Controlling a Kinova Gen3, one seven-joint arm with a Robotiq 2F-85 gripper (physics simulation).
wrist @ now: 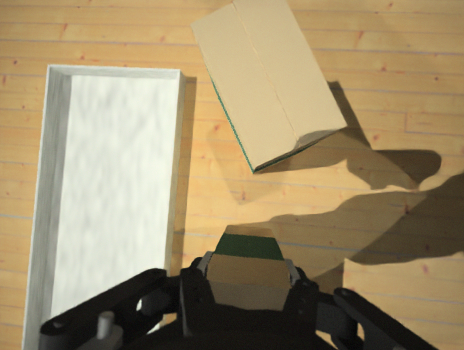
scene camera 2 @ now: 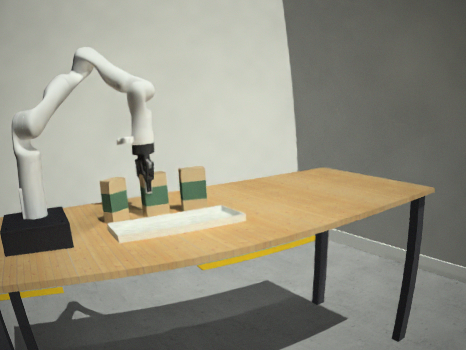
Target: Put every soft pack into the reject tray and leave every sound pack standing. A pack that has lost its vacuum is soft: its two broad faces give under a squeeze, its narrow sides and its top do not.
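Frame: origin at the arm's base, x ahead, y left, z up, level; centimetres.
Seen in the pictures: gripper, between the fingertips: (wrist: 247,268) (scene camera 2: 146,192); arm's base, origin of its link: (scene camera 2: 35,215).
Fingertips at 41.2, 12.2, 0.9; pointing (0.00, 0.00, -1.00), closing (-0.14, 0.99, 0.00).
Offsets run from my fingertips to a thing's middle, as dx, dy, dz. Level surfaces: height alone.
Three tan packs with green bands stand upright in a row behind the white reject tray {+4.7, -15.4, -7.1} (scene camera 2: 180,229) (wrist: 179,125). My gripper (scene camera 2: 148,189) (wrist: 247,268) is shut on the middle pack {+2.8, -0.8, -1.2} (scene camera 2: 159,196) (wrist: 248,246), near its top. Its fingers press on the two broad faces, and a narrow side shows between them in the wrist view. Whether the faces give cannot be told. The left pack {-11.7, -1.6, -1.2} (scene camera 2: 115,201) (wrist: 270,80) stands turned at an angle, apart from the gripper. The right pack {+16.2, +0.5, -1.2} (scene camera 2: 193,190) stands apart too and does not show in the wrist view. The tray holds no pack.
The wooden table {dz -8.2} (scene camera 2: 300,200) (wrist: 400,45) carries the packs and tray. The arm's black base (scene camera 2: 37,232) stands at the table's left end. The tray's long wall runs close beside the row of packs. The neighbouring packs stand on either side of the held one.
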